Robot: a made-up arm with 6 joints. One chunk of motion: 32 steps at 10 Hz.
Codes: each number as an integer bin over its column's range. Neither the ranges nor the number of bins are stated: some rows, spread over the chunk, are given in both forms.
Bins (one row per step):
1: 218 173 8 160 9 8
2: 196 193 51 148 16 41
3: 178 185 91 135 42 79
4: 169 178 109 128 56 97
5: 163 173 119 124 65 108
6: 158 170 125 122 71 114
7: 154 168 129 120 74 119
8: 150 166 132 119 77 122
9: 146 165 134 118 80 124
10: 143 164 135 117 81 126
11: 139 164 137 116 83 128
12: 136 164 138 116 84 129
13: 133 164 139 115 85 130
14: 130 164 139 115 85 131
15: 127 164 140 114 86 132
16: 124 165 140 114 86 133
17: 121 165 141 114 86 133
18: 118 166 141 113 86 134
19: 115 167 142 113 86 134
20: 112 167 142 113 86 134
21: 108 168 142 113 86 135
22: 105 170 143 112 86 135
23: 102 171 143 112 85 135
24: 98 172 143 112 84 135
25: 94 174 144 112 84 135
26: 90 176 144 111 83 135
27: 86 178 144 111 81 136
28: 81 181 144 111 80 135
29: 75 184 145 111 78 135
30: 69 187 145 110 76 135
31: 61 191 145 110 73 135
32: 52 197 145 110 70 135
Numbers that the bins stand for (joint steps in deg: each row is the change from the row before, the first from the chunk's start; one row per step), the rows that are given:
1: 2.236 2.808 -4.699 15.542 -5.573 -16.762
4: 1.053 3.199 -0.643 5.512 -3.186 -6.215
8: 0.594 2.261 0.281 2.691 -2.120 -3.252
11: 0.328 2.104 0.481 1.750 -1.815 -2.541
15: 0.038 2.104 0.602 1.123 -1.663 -2.067
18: -0.179 2.261 0.642 0.810 -1.663 -1.830
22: -0.494 2.573 0.722 0.497 -1.663 -1.711
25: -0.759 2.886 0.763 0.497 -1.764 -1.711
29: -1.218 3.668 0.803 0.183 -2.069 -1.711
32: -1.774 4.685 0.803 -0.130 -2.475 -1.711
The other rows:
2: 1.705 4.372 -2.972 11.781 -5.217 -12.851
3: 1.270 3.746 -1.366 7.706 -3.897 -8.348
5: 0.908 2.808 -0.241 4.258 -2.729 -4.911
6: 0.787 2.573 0.000 3.631 -2.424 -4.200
7: 0.690 2.417 0.160 3.004 -2.272 -3.607
9: 0.497 2.182 0.361 2.377 -1.967 -3.015
10: 0.424 2.104 0.401 2.064 -1.916 -2.778
12: 0.255 2.104 0.522 1.750 -1.764 -2.422
13: 0.183 2.104 0.562 1.437 -1.713 -2.304
14: 0.110 2.104 0.562 1.437 -1.713 -2.185
16: -0.035 2.182 0.602 1.123 -1.663 -1.948
17: -0.107 2.182 0.642 1.123 -1.663 -1.948
19: -0.252 2.339 0.682 0.810 -1.663 -1.830
20: -0.324 2.339 0.682 0.810 -1.663 -1.830
21: -0.421 2.417 0.682 0.810 -1.663 -1.711
23: -0.566 2.652 0.722 0.497 -1.713 -1.711
24: -0.663 2.730 0.722 0.497 -1.764 -1.711
26: -0.856 3.043 0.763 0.183 -1.815 -1.711
27: -0.953 3.199 0.763 0.183 -1.916 -1.593
28: -1.073 3.433 0.763 0.183 -1.967 -1.711
30: -1.363 3.903 0.803 -0.130 -2.170 -1.711
31: -1.556 4.215 0.803 -0.130 -2.323 -1.711

